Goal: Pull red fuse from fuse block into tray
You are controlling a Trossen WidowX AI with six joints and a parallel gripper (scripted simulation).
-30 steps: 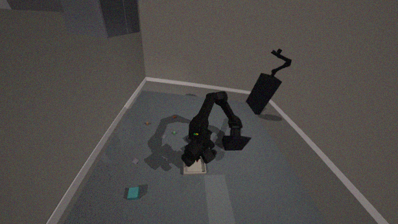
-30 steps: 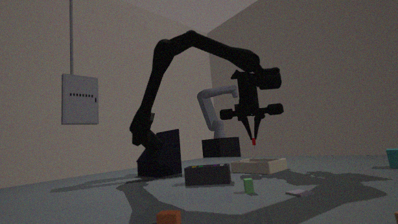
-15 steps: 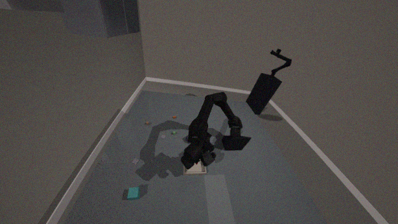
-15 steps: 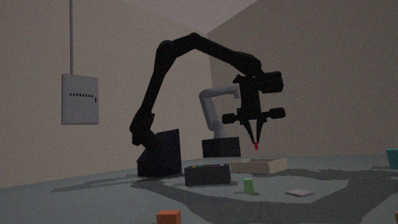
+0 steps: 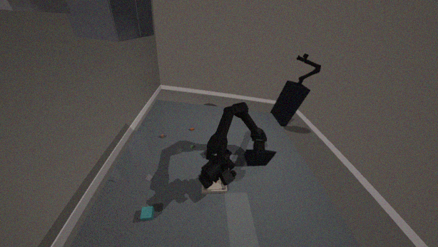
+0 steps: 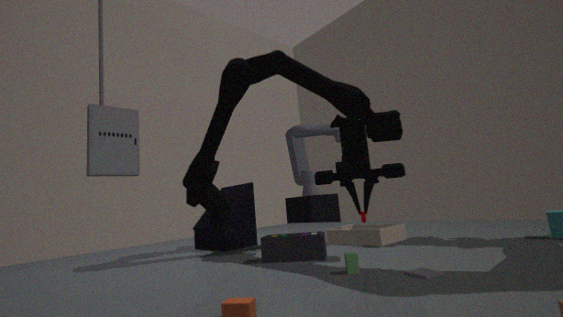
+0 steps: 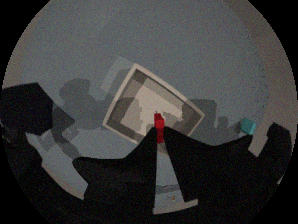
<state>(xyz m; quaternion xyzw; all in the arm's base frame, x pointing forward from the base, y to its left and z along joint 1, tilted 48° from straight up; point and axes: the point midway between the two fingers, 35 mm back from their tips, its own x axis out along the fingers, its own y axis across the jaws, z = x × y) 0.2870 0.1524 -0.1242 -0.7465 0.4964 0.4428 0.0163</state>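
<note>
My gripper tip is 10 mm above the red fuse. Round my gripper tip: green block (230 mm to the right, 160 mm ahead, 50 mm below); then cream tray (50 mm below); then teal box (290 mm ahead, 160 mm to the left, 40 mm below).
</note>
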